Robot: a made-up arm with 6 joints.
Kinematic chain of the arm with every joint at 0, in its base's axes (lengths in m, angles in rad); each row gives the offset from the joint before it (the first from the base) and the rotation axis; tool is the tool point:
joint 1: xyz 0 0 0.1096 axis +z
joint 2: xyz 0 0.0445 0 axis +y
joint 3: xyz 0 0 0.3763 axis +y
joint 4: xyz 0 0 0.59 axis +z
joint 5: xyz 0 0 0 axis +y
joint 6: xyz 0 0 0.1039 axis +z
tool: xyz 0 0 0
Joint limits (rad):
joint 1: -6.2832..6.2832
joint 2: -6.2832..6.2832
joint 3: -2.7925..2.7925
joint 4: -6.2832..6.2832
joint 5: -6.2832..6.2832
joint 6: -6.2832..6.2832
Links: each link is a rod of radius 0.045 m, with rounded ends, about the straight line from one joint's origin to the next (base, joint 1, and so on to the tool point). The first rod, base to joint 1, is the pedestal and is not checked.
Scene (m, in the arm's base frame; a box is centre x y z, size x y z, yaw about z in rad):
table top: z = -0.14
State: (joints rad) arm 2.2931 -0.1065 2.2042 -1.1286 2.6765 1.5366
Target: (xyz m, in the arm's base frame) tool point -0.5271 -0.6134 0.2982
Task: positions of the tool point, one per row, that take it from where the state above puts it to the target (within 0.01 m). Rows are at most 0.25 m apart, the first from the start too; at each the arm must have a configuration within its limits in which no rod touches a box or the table.
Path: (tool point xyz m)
1: -0.3833 0.2469 0.2426
2: -0.5095 0.1541 0.2630
3: -0.6073 0.0059 0.2782
4: -0.6534 -0.1865 0.2887
5: -0.6296 -0.4022 0.2952
6: -0.5271 -0.6134 0.2982

